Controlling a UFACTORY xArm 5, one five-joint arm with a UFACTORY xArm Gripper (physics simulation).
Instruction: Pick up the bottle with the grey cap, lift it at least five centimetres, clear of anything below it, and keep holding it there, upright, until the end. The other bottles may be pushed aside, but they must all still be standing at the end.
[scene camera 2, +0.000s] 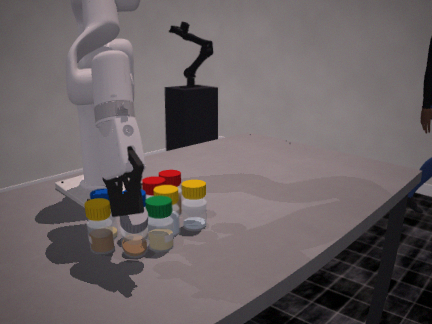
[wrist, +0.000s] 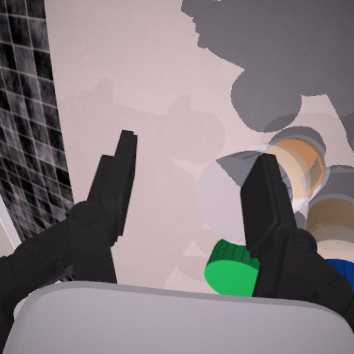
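Where they show: gripper, fingertip midpoint: (scene camera 2: 127, 215) (wrist: 193, 162); arm's base at its link origin: (scene camera 2: 99, 183).
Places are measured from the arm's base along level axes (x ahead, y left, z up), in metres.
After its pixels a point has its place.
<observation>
The bottle with the grey cap (scene camera 2: 134, 244) {x 0.457, y -0.092, z 0.024 m} (wrist: 220, 197) {x 0.465, y -0.084, z 0.086 m} stands at the front of the group, with orange contents. In the scene view its cap is largely hidden behind the gripper. My gripper (scene camera 2: 126, 212) {x 0.486, y -0.112, z 0.102 m} (wrist: 193, 162) {x 0.486, y -0.112, z 0.102 m} is open, with nothing between its fingers. It is low at the cap, and in the wrist view its right finger overlaps the cap, which lies mostly to the left of that finger. The fingers are not around the bottle. Contact cannot be told. The green-capped bottle (scene camera 2: 160, 222) {x 0.443, y -0.024, z 0.049 m} (wrist: 232, 275) {x 0.427, y -0.021, z 0.087 m} stands close beside it, partly behind the right finger in the wrist view.
A yellow-capped bottle (scene camera 2: 100, 225) {x 0.389, y -0.136, z 0.048 m} stands on the other side. Behind are blue-capped bottles (scene camera 2: 100, 194) (wrist: 342, 270), red-capped bottles (scene camera 2: 170, 177) {x 0.300, y 0.082, z 0.085 m} and two more yellow-capped bottles (scene camera 2: 194, 205) {x 0.396, y 0.086, z 0.045 m}, all close together. The table edge (scene camera 2: 320, 250) {x 0.640, y 0.241, z -0.018 m} runs along the right in the scene view.
</observation>
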